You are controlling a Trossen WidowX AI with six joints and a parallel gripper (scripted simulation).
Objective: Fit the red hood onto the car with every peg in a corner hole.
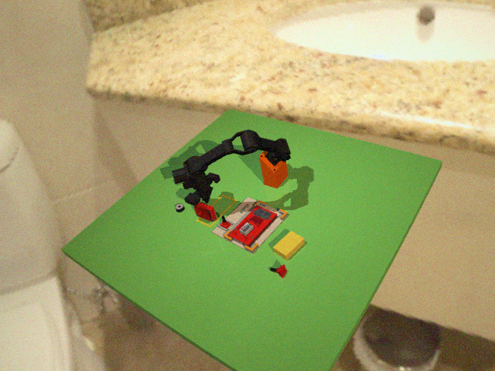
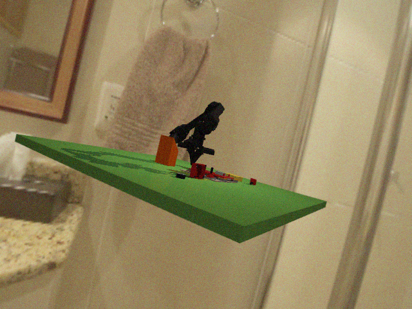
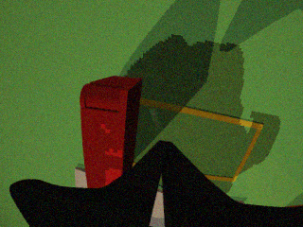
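Now: gripper tip 30 mm short of the red hood, 10 mm to the right of it and 20 mm above it. Round my gripper tip: black wheel: 50 mm ahead, 140 mm to the right, 40 mm below; then yellow block: 30 mm ahead, 430 mm to the left, 40 mm below; then jig: 10 mm behind, 230 mm to the left, 40 mm below.
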